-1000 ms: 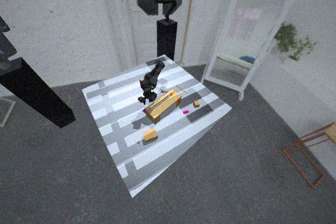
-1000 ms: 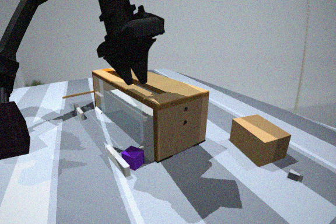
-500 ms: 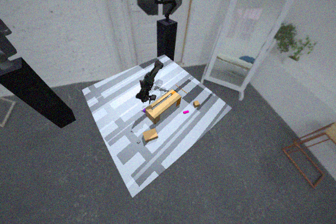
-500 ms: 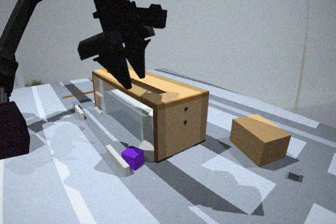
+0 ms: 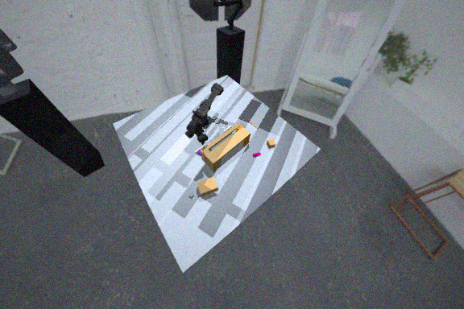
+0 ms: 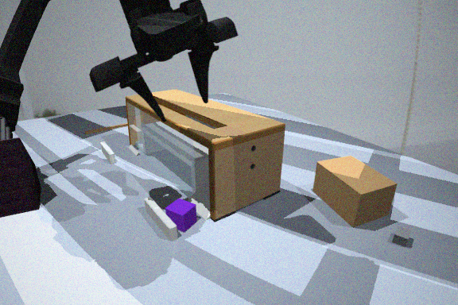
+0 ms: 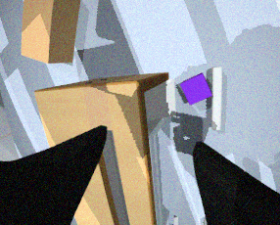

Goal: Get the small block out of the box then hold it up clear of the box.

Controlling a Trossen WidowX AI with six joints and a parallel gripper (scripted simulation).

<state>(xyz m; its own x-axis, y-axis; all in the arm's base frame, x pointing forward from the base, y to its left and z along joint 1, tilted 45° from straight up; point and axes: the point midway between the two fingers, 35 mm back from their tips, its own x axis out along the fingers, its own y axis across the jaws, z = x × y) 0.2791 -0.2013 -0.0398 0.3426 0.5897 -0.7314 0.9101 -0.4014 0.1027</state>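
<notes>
The purple block lies 20 mm behind my gripper tip, 10 mm to the right of it and 150 mm below it. Round my gripper tip: tan brick (240 mm ahead, 130 mm to the right, 140 mm below); then magenta piece (270 mm ahead, 320 mm to the left, 160 mm below); then dark chip (210 mm ahead, 240 mm to the right, 160 mm below).
</notes>
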